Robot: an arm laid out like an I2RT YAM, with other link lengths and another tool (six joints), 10 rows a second.
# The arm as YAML. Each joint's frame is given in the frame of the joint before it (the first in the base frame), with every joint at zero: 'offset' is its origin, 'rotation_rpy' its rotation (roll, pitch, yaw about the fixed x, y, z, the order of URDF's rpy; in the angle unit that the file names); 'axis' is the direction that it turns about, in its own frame. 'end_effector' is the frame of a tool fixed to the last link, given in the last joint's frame.
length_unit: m
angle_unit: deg
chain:
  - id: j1
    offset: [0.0, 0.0, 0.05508]
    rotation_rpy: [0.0, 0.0, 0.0]
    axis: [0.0, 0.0, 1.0]
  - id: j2
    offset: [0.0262, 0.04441, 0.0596]
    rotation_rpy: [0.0, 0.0, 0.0]
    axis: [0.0, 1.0, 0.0]
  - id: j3
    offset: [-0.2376, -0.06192, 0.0]
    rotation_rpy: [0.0, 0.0, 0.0]
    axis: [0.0, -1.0, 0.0]
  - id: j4
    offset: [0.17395, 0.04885, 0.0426]
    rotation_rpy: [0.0, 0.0, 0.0]
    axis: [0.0, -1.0, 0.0]
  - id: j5
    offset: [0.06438, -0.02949, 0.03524]
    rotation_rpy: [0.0, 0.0, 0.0]
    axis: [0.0, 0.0, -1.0]
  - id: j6
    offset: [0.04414, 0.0, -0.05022]
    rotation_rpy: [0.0, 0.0, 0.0]
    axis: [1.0, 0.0, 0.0]
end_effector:
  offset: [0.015, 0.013, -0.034]
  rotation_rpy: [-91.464, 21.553, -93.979]
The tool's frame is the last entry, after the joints.
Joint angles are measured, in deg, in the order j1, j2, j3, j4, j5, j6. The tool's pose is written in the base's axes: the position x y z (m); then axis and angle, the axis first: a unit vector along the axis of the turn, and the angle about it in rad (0 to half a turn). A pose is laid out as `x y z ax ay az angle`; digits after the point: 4 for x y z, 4 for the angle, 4 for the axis.
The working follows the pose.
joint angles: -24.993, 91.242, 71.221, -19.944, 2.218, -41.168
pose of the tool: 0.2411 -0.1268 0.2160 -0.5951 0.6855 -0.4194 2.8905
Where each joint sits with the arm in this pose, in the base's axes (m; each line is computed from the numbers above, not from the rounded line before):
j1: 0.0000 0.0000 0.0551
j2: 0.0425 0.0292 0.1147
j3: 0.0210 -0.0291 0.3522
j4: 0.2030 -0.0601 0.3327
j5: 0.2558 -0.1172 0.3184
j6: 0.2565 -0.1194 0.2515
the tool: 0.2411 -0.1268 0.2160

